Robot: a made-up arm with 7 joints.
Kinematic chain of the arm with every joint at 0, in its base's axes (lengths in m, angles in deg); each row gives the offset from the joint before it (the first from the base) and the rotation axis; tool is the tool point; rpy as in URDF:
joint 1: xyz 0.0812 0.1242 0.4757 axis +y
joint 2: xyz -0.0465 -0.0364 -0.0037 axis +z
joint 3: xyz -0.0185 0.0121 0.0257 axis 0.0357 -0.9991 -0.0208
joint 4: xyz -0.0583 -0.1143 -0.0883 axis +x
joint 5: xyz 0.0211 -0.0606 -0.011 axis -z
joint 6: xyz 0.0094 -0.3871 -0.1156 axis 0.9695 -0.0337 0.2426
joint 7: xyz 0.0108 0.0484 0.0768 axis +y
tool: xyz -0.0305 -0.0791 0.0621 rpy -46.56 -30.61 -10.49
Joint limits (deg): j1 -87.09..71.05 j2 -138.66..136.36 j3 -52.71..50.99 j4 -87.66..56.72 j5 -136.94..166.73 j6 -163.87..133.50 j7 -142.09..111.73
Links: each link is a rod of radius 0.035 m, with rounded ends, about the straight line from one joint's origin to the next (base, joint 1, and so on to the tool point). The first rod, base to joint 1, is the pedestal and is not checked.
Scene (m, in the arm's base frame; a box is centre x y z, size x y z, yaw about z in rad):
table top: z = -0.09
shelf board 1: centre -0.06 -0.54 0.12 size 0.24 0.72 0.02 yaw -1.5
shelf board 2: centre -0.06 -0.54 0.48 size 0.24 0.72 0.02 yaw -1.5
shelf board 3: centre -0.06 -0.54 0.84 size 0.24 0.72 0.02 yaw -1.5
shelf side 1: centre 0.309 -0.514 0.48 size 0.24 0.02 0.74 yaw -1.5
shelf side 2: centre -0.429 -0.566 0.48 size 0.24 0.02 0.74 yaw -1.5
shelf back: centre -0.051 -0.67 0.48 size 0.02 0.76 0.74 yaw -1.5
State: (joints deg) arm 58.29 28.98 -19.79 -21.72 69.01 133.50 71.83
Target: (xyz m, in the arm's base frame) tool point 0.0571 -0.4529 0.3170
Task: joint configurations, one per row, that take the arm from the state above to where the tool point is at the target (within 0.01 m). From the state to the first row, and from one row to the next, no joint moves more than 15 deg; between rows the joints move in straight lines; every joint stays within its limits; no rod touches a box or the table.
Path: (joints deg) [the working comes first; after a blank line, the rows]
Joints at the target: 54.54 79.22 -5.19 -34.68 103.68 133.50 111.73
Straight joint move there: touches shelf board 2.

1: 58.99 40.33 -18.79 -13.40 83.70 133.50 78.48
2: 59.68 51.68 -17.78 -5.08 98.40 133.50 85.13
3: 60.38 63.03 -16.78 3.24 113.09 133.50 91.78
4: 61.08 74.38 -15.77 11.56 127.78 133.50 98.43
5: 61.77 85.73 -14.77 19.88 142.48 133.50 105.08
6: 62.47 97.08 -13.77 28.20 157.17 133.50 111.73
7: 51.24 106.90 -8.84 25.58 157.78 133.50 111.73
8: 40.01 116.72 -3.92 22.96 158.38 133.50 111.73
9: 28.79 126.54 1.00 20.34 158.98 133.50 111.73
10: 17.56 136.36 5.93 17.72 159.59 133.50 111.73
11: 26.80 122.08 3.15 4.62 145.61 133.50 111.73
12: 36.05 107.79 0.37 -8.48 131.63 133.50 111.73
13: 45.29 93.51 -2.41 -21.58 117.66 133.50 111.73
14: 54.54 79.22 -5.19 -34.68 103.68 133.50 111.73

